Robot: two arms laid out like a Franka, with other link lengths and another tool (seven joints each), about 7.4 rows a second.
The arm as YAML. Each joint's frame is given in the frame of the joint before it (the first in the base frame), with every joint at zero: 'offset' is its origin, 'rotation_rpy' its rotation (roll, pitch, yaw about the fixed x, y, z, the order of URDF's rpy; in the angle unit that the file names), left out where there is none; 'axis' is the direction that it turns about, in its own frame. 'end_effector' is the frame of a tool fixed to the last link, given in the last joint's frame.
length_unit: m
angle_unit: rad
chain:
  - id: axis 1
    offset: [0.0, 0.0, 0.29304]
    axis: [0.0, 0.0, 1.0]
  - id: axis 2
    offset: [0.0, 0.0, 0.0]
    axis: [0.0, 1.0, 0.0]
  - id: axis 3
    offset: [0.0, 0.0, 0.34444]
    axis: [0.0, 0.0, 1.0]
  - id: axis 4
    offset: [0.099, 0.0, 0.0]
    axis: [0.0, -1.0, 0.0]
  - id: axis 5
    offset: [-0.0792, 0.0, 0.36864]
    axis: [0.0, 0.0, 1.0]
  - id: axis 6
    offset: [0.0, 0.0, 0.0]
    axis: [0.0, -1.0, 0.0]
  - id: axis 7
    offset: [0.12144, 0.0, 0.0]
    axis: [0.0, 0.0, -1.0]
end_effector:
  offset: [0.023, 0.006, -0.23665]
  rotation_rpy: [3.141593, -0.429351, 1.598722]
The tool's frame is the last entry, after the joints.
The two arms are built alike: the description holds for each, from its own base.
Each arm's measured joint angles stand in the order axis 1, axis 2, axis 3, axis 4, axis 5, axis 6, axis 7.
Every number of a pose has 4 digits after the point. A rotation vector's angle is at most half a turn.
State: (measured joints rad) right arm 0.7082 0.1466 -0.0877 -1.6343 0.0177 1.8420 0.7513; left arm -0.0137 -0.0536 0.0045 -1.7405 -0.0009 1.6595 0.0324
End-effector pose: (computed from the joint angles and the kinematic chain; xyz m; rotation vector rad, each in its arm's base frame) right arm 0.5582 0.3915 0.3927 -2.0774 -1.8864 -0.5442; left arm 0.5938 -0.0004 0.4377 -1.9946 -1.9560 -0.4054
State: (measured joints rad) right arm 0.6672 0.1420 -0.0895 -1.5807 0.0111 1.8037 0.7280; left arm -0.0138 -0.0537 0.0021 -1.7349 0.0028 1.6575 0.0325
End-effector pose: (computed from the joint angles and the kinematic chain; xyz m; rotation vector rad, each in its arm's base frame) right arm 0.5768 0.3683 0.4185 -2.0952 -1.8781 -0.5761; left arm 0.5945 -0.0011 0.4404 -1.9961 -1.9532 -0.4136
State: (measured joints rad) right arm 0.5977 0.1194 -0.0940 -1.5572 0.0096 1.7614 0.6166; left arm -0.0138 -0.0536 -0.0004 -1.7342 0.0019 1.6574 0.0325
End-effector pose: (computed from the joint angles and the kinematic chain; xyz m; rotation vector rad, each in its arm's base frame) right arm 0.5954 0.3231 0.4398 -2.0598 -1.9214 -0.5715; left arm 0.5946 -0.0028 0.4407 -1.9992 -1.9518 -0.4140
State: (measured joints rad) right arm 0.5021 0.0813 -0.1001 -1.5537 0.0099 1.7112 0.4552; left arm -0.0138 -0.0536 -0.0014 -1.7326 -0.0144 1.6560 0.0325
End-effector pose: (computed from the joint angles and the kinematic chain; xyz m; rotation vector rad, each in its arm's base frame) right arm 0.6095 0.2580 0.4590 -2.0025 -1.9815 -0.5434; left arm 0.5945 -0.0070 0.4413 -2.0083 -1.9619 -0.3992
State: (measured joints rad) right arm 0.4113 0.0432 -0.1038 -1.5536 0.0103 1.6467 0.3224; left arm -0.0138 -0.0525 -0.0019 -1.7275 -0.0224 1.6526 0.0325
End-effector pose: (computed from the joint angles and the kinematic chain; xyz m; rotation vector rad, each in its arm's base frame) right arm 0.6105 0.1956 0.4735 -1.9652 -2.0106 -0.4980; left arm 0.5949 -0.0091 0.4427 -2.0129 -1.9671 -0.3925
